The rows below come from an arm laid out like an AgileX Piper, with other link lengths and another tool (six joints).
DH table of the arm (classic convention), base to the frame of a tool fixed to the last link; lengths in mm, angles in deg. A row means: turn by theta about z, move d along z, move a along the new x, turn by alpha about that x. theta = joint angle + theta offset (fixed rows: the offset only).
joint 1: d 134.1; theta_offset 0; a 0; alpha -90
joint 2: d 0; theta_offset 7.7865; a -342; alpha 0
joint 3: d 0; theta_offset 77.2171; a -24.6; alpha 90
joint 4: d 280.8; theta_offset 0; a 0; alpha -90
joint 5: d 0; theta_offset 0; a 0; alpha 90
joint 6: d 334.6; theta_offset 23.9; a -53.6; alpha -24
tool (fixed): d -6.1; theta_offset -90; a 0; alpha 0
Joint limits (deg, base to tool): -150..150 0..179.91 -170..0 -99.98..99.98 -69.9..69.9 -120..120
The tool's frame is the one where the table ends.
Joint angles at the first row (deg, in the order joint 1, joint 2, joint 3, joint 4, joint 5, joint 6):
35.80, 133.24, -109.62, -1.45, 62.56, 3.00
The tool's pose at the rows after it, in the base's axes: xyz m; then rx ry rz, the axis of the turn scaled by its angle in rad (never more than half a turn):
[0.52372 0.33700 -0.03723 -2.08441 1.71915 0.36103]
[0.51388 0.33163 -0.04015 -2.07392 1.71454 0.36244]
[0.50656 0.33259 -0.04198 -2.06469 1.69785 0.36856]
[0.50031 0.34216 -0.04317 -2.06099 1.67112 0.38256]
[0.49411 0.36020 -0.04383 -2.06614 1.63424 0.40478]
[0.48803 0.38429 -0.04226 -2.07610 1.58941 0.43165]
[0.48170 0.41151 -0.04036 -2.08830 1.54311 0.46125]
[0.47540 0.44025 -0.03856 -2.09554 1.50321 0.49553]
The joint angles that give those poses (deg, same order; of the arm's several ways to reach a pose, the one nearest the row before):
35.80, 130.38, -103.38, -1.40, 59.03, 3.39
35.82, 128.07, -98.12, -1.14, 55.54, 3.56
36.02, 126.49, -94.40, -0.54, 52.50, 3.31
36.69, 125.84, -92.58, 0.44, 50.36, 2.76
37.87, 126.08, -92.56, 1.73, 49.21, 1.91
39.39, 126.84, -94.01, 3.17, 48.97, 0.89
41.07, 128.13, -96.54, 4.61, 49.39, -0.07
42.72, 129.96, -100.16, 6.19, 50.53, -0.77

